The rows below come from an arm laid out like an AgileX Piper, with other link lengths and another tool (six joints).
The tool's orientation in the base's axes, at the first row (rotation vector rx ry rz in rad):
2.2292, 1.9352, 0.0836
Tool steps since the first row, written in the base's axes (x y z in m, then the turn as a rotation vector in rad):
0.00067, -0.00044, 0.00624, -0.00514, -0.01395, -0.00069
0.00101, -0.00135, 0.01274, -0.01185, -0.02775, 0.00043
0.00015, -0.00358, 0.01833, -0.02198, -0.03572, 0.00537
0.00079, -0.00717, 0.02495, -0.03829, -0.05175, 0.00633
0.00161, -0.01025, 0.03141, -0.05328, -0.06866, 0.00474
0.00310, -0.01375, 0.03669, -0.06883, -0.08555, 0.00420
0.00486, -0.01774, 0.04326, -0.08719, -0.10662, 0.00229
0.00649, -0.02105, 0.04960, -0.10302, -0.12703, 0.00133
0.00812, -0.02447, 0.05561, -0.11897, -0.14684, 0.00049
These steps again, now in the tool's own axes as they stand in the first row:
-0.00084, 0.00182, -0.00596, -0.01445, -0.00331, 0.00129
-0.00221, 0.00343, -0.01219, -0.02914, -0.00784, 0.00052
-0.00498, 0.00388, -0.01758, -0.03888, -0.01580, -0.00516
-0.00896, 0.00616, -0.02359, -0.05716, -0.02943, -0.00712
-0.01239, 0.00851, -0.02947, -0.07591, -0.04212, -0.00626
-0.01605, 0.01136, -0.03403, -0.09481, -0.05516, -0.00653
-0.02025, 0.01477, -0.03977, -0.11813, -0.07065, -0.00549
-0.02378, 0.01792, -0.04537, -0.14050, -0.08358, -0.00502
-0.02740, 0.02103, -0.05064, -0.16231, -0.09669, -0.00476

